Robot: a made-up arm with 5 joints.
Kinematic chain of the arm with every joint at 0, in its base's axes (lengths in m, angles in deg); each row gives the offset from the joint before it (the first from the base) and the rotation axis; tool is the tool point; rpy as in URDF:
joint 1: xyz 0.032 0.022 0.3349 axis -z
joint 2: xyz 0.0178 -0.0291 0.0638 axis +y
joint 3: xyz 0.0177 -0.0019 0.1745 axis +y
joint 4: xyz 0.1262 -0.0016 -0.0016 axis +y
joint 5: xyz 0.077 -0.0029 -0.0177 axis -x
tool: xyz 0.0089 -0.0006 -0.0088 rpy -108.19 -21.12 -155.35
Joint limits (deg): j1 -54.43..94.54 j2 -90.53..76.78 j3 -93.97..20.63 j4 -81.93..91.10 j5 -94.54..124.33
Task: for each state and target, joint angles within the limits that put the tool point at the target. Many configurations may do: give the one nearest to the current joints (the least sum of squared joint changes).
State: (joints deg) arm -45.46 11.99 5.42 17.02 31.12
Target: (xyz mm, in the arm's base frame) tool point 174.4 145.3 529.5
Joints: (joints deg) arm -53.29 -16.14 10.23 26.13 30.24
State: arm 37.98 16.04 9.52 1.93 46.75
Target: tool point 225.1 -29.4 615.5
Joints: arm 2.70 -16.21 -1.89 -1.38 46.03
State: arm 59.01 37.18 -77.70 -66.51 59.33
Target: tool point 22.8 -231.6 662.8
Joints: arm 82.21 46.13 -79.57 -78.40 60.93
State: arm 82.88 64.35 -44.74 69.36 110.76
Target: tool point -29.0 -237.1 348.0
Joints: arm 93.83 57.55 -36.28 78.81 109.82
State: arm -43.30 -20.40 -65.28 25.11 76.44
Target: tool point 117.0 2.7 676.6
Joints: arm -17.63 -32.58 -35.56 52.26 74.57
